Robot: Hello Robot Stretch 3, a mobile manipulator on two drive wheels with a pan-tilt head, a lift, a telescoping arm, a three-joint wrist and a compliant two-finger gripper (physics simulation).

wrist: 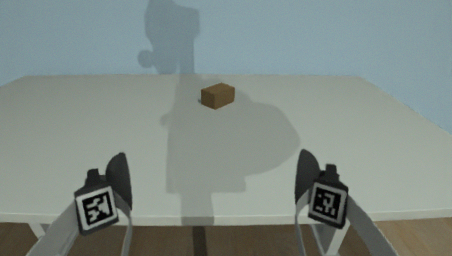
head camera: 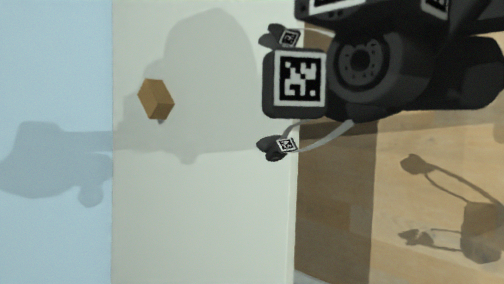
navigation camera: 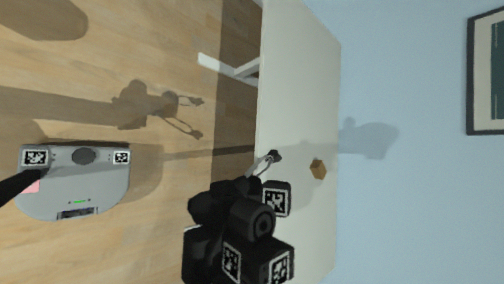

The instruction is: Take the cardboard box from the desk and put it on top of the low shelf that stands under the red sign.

Path:
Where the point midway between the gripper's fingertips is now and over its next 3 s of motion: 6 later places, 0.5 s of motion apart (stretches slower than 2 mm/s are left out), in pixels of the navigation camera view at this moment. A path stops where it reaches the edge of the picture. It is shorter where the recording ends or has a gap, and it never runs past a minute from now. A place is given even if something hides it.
My gripper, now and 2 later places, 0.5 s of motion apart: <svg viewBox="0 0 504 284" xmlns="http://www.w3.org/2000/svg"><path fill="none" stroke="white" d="M275 180L274 199L262 245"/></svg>

